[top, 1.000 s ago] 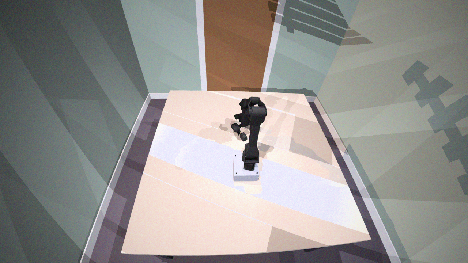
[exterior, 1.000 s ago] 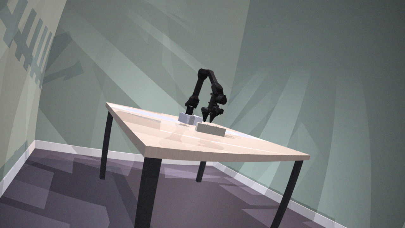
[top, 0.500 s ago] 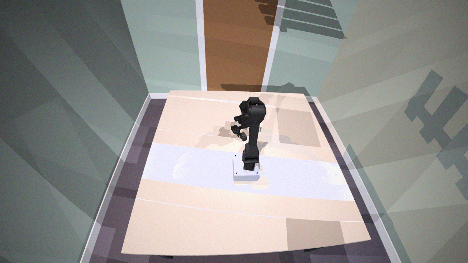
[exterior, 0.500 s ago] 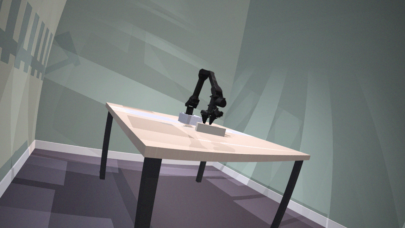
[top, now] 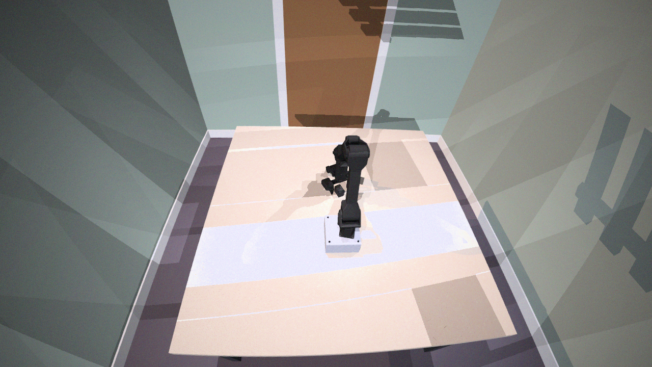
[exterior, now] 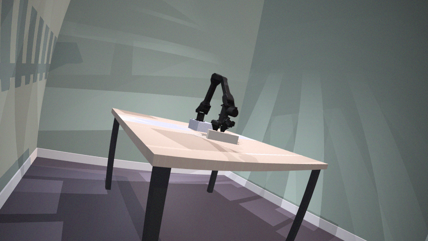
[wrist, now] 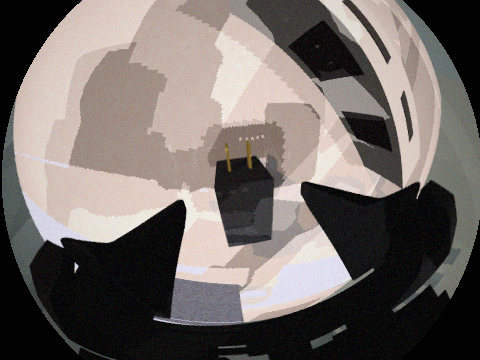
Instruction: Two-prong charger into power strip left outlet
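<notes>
Right now my gripper tip is 1 cm to the right of the two-prong charger and 1 cm short of it.
</notes>
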